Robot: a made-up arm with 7 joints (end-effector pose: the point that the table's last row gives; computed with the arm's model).
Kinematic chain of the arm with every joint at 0, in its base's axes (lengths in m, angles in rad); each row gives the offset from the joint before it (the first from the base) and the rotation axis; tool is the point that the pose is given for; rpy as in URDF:
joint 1: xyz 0 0 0.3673 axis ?
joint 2: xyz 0 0 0 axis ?
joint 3: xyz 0 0 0.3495 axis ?
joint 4: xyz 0.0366 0 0 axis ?
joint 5: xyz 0.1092 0 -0.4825 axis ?
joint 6: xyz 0 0 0 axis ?
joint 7: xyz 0.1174 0 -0.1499 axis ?
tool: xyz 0 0 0 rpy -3.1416 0 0
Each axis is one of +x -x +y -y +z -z.
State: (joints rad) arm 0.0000 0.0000 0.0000 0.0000 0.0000 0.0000 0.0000
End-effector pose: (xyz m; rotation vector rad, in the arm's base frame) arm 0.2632 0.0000 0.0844 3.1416 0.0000 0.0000
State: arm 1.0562 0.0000 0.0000 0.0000 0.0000 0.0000 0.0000
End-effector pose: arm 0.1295 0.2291 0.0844 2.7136 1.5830 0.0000
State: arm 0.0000 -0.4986 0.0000 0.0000 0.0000 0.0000 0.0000
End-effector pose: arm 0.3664 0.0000 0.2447 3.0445 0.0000 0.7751
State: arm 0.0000 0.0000 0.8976 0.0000 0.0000 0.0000 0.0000
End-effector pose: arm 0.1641 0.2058 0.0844 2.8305 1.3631 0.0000
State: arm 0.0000 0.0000 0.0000 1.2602 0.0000 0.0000 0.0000
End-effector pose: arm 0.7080 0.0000 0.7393 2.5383 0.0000 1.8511
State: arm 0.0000 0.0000 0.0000 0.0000 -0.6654 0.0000 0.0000
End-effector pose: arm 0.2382 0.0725 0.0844 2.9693 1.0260 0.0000
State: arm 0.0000 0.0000 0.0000 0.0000 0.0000 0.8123 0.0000
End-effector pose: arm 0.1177 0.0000 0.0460 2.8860 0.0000 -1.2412
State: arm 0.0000 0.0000 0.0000 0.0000 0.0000 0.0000 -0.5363
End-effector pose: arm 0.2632 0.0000 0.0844 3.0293 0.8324 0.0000
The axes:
joint 1: +z
joint 2: +y
joint 3: +z
joint 4: -y
joint 5: -z
joint 6: +y
joint 7: -z

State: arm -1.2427 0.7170 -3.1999 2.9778 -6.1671 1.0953 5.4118
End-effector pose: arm 0.1819 -0.5423 1.1969 -0.0762 -0.6454 -2.0063
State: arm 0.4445 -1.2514 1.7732 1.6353 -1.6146 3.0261 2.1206
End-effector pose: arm -0.5712 0.1652 0.5728 -0.2785 1.5459 -1.9015
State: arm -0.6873 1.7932 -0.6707 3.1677 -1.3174 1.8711 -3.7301
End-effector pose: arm 0.6320 -0.6592 0.3060 -0.1457 -1.2217 1.3802
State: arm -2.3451 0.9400 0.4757 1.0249 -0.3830 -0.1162 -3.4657
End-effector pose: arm -0.1145 -0.6299 0.0281 1.7100 2.0547 -0.2219
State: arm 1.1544 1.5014 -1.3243 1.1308 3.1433 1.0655 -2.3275
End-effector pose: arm 0.7295 -0.0527 0.2109 2.0709 0.8594 1.8927
